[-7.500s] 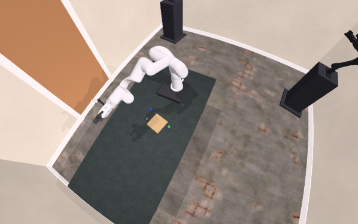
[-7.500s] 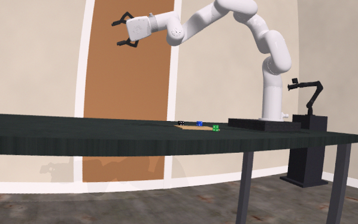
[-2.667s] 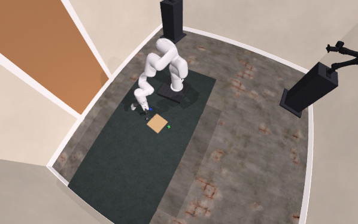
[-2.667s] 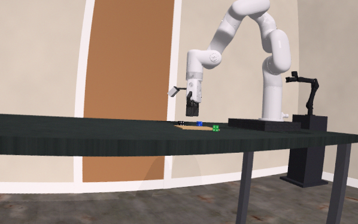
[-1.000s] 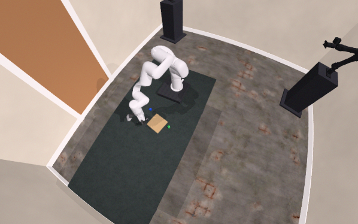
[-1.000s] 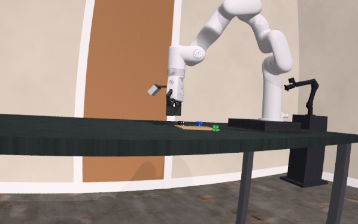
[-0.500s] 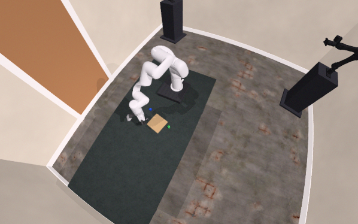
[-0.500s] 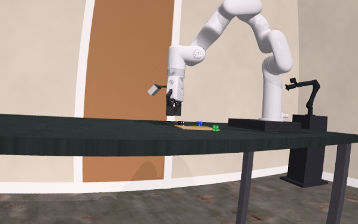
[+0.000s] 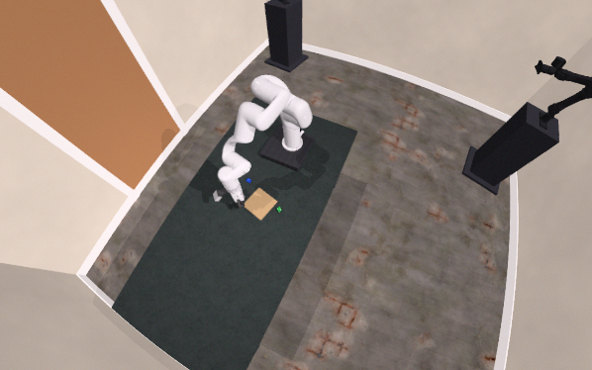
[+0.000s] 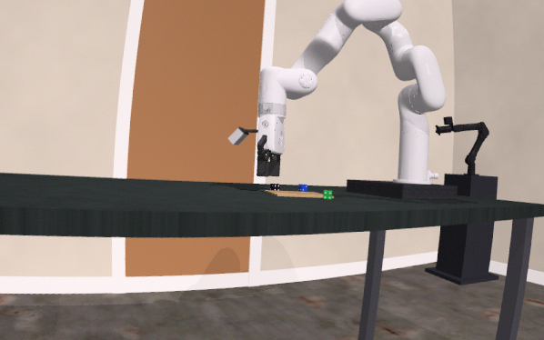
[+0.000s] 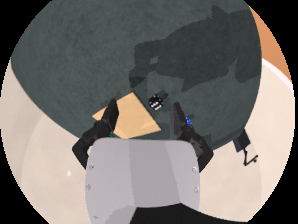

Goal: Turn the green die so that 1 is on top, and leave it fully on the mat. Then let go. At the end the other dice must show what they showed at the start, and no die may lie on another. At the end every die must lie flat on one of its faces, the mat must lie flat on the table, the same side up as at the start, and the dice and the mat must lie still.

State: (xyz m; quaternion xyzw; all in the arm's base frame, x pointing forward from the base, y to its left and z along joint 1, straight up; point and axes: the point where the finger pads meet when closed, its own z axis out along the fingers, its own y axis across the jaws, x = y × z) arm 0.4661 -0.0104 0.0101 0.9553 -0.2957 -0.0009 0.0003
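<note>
My hand is 40 mm above the black die, 20 mm past it and 10 mm to the left of it. The rest, counted from my hand: tan mat 90 mm to the left, 50 mm below, 50 mm behind; then green die 200 mm to the left, 80 mm behind, 40 mm below; then blue die 120 mm behind, 50 mm to the right, 40 mm below.
</note>
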